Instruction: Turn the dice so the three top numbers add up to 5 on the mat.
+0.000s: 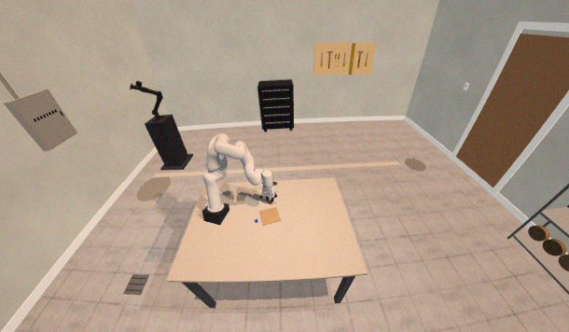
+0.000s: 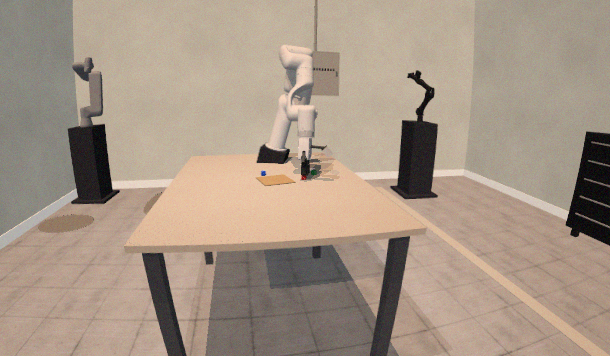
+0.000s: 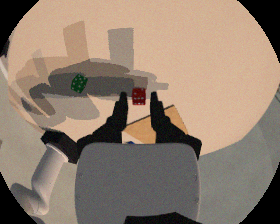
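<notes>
The red die lies 1 cm to the right of my hand and 3 cm below it. From my hand the other things lie so: green die: 8 cm behind, 5 cm to the left, 3 cm below; then blue die: 9 cm behind, 19 cm to the right, 3 cm below; then brown mat: 1 cm ahead, 14 cm to the right, 4 cm below.
</notes>
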